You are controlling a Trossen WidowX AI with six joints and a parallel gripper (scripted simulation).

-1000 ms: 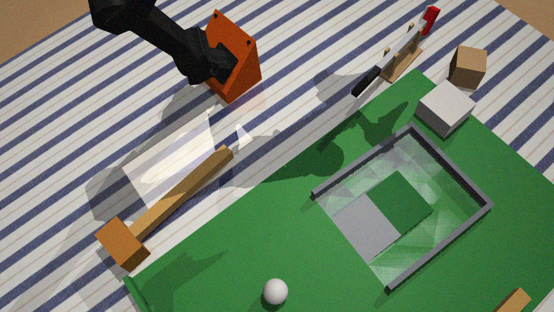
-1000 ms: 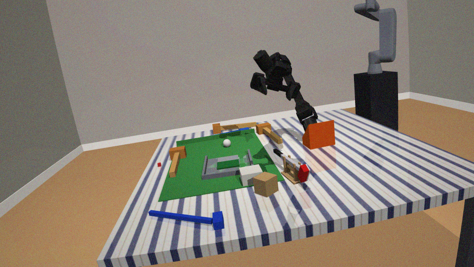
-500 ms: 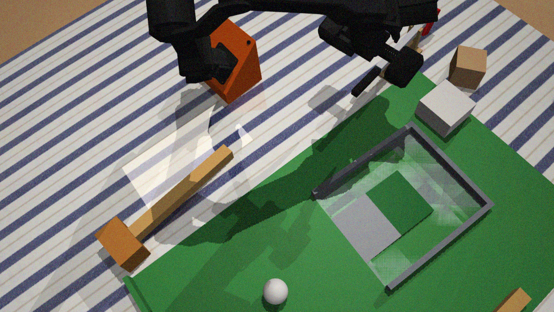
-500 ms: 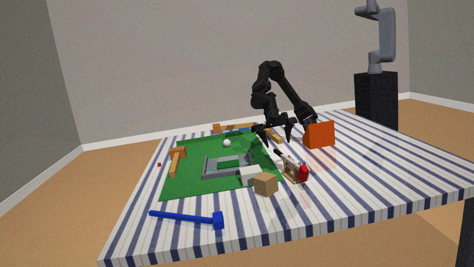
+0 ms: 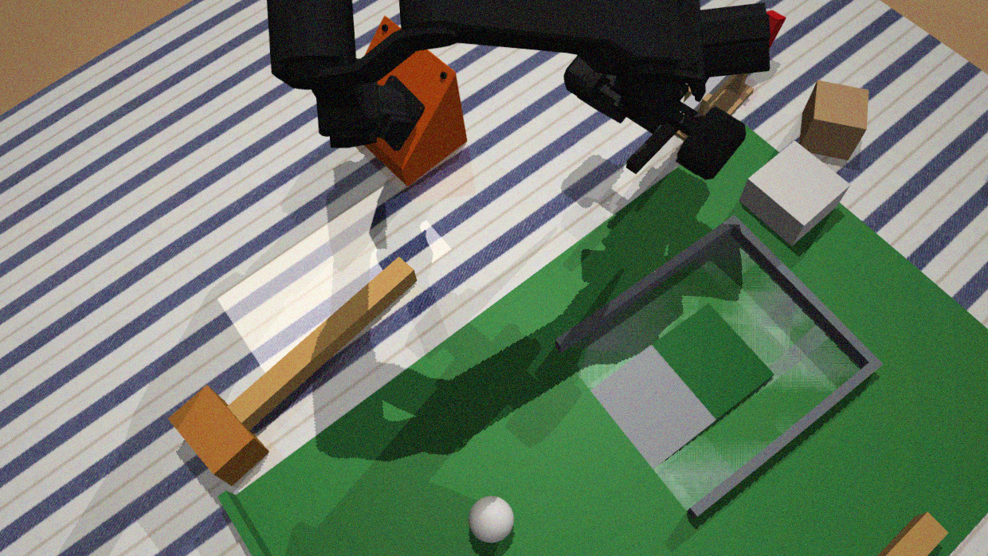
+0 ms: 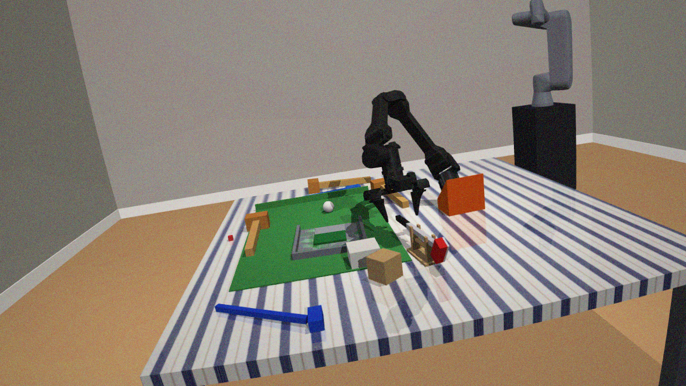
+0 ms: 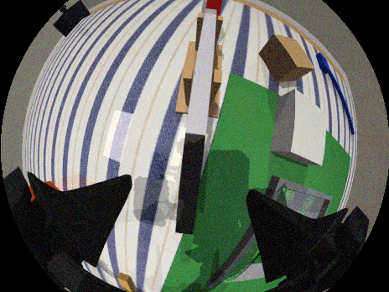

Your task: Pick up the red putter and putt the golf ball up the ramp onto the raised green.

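The red putter lies 20 mm behind my gripper tip, 110 mm to the left of it and 10 mm below it. Round my gripper tip: tan cube: 100 mm ahead, 200 mm to the left, 40 mm below; white cube: 140 mm ahead, 90 mm to the left, 40 mm below; wooden stand: 20 mm behind, 130 mm to the left, 30 mm below.
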